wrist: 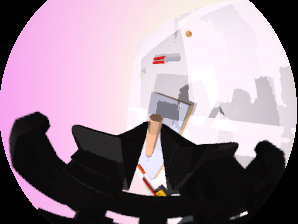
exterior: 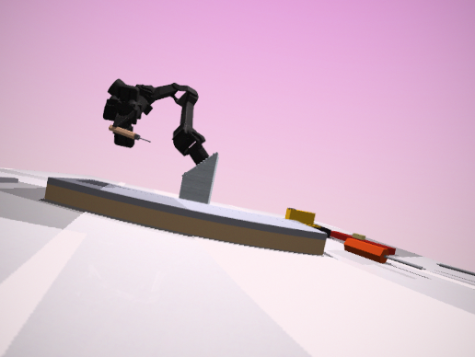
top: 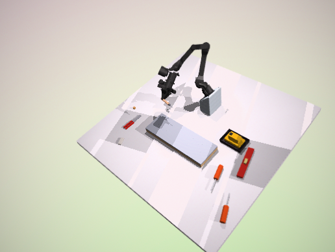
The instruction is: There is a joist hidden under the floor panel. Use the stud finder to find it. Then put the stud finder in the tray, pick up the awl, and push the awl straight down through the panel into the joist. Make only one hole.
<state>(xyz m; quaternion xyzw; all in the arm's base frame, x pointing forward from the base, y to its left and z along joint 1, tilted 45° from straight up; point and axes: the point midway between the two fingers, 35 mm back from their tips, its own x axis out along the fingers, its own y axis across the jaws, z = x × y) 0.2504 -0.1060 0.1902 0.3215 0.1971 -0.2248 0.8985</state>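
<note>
My gripper tip is now 6 cm to the right of the awl, 1 cm past it and 1 cm above it. From my gripper tip the other things lie so: stud finder 52 cm to the left, 16 cm behind, 13 cm below; then small tan block 26 cm to the right, 17 cm below, 12 cm ahead; then small white piece 39 cm ahead, 17 cm below, 6 cm to the right.
</note>
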